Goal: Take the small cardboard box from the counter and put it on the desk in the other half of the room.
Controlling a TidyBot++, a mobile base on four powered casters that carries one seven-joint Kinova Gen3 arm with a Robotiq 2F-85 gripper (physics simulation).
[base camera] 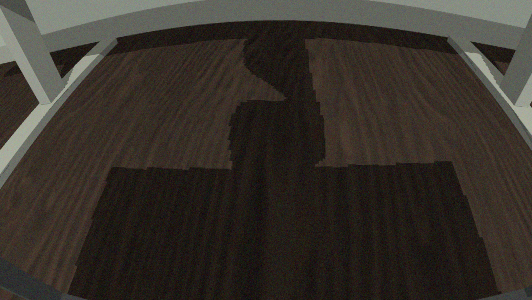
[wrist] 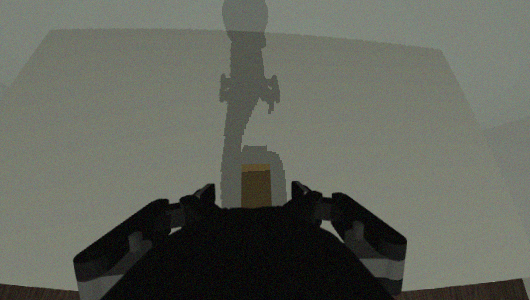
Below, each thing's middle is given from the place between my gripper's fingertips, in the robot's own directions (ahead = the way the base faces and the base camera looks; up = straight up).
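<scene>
So you can picture the small cardboard box (wrist: 255,178), my hand's 15 cm above it and 1 cm short of it.
</scene>
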